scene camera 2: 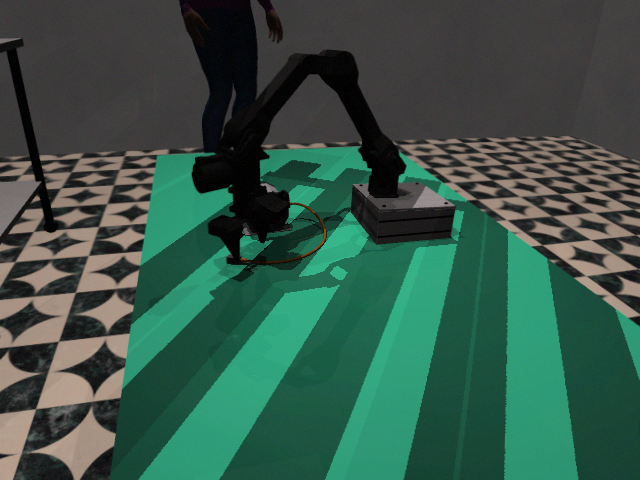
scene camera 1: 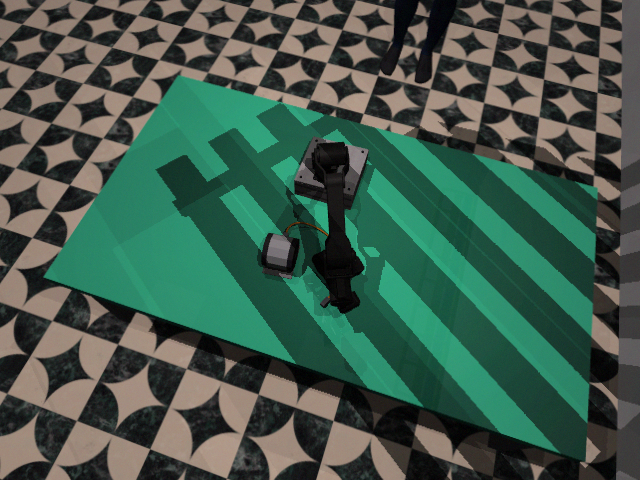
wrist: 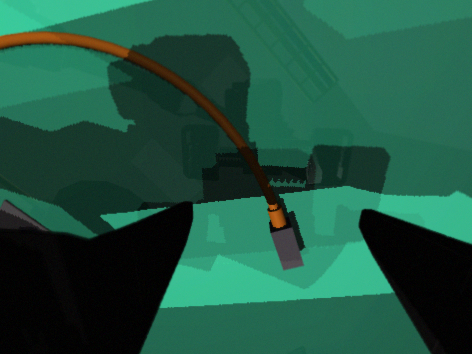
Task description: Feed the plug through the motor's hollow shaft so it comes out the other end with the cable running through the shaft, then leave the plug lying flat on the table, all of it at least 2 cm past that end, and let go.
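Frame: origin at the arm's base, x left, y up, z ahead, level; metres.
Seen in the pictures: gripper, fingertip midpoint: point(scene camera 2: 249, 250) point(wrist: 275, 213); arm's base, origin of the base link: point(scene camera 2: 383, 193).
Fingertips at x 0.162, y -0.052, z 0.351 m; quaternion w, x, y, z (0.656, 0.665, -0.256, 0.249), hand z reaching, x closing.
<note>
Offsets run from my fingertips to a thing's middle. "spot": to the spot under its first point. Level surfaces: height alone.
The motor {dx -0.194, dy +0.018, dz -0.054 m} point(scene camera 1: 279, 252), a grey cylinder with black ends, stands left of the arm; in scene camera 2 it is mostly hidden behind the arm. An orange cable point(scene camera 1: 305, 223) point(scene camera 2: 324, 232) point(wrist: 200, 100) starts at the motor's end nearer the arm base and curves outside the motor to the plug. The small grey plug {dx -0.014, dy -0.026, dz +0.034 m} point(scene camera 1: 325, 301) point(scene camera 2: 232, 260) point(wrist: 287, 248) lies at or very near the table surface, its shadow close beside it. My gripper point(scene camera 2: 249, 248) point(wrist: 275, 213) is open above the table, with the plug between its spread fingers in the wrist view, touching neither there. The shaft's opening is not visible.
The green table {dy -0.033 m} point(scene camera 1: 155, 248) point(scene camera 2: 361, 320) carries striped shadows. The arm's grey base block point(scene camera 1: 305, 183) point(scene camera 2: 413, 222) stands behind the motor and cable. A grey edge {spot: dx -0.159, dy -0.031, dz -0.100 m} point(wrist: 20, 218) shows at the wrist view's left. A person point(scene camera 1: 423, 56) point(scene camera 2: 227, 62) stands beyond the table.
</note>
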